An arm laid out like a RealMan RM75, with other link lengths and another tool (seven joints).
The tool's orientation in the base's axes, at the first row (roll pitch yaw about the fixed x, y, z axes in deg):
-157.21 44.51 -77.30
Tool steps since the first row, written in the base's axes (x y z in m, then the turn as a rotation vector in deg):
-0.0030 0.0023 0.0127 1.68 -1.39 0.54
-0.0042 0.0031 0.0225 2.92 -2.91 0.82
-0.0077 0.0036 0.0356 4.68 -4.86 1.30
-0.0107 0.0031 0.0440 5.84 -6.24 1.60
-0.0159 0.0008 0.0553 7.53 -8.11 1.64
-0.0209 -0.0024 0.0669 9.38 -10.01 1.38
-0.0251 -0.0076 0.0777 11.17 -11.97 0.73
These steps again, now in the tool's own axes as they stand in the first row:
-0.0110 -0.0005 -0.0074 0.85 -1.85 -0.95
-0.0186 -0.0020 -0.0136 1.91 -3.21 -1.93
-0.0287 -0.0022 -0.0226 3.20 -5.15 -3.23
-0.0347 -0.0017 -0.0292 4.13 -6.43 -4.14
-0.0418 0.0000 -0.0395 5.67 -8.18 -5.11
-0.0485 0.0014 -0.0506 7.47 -10.00 -5.86
-0.0531 0.0021 -0.0624 9.57 -11.66 -6.41

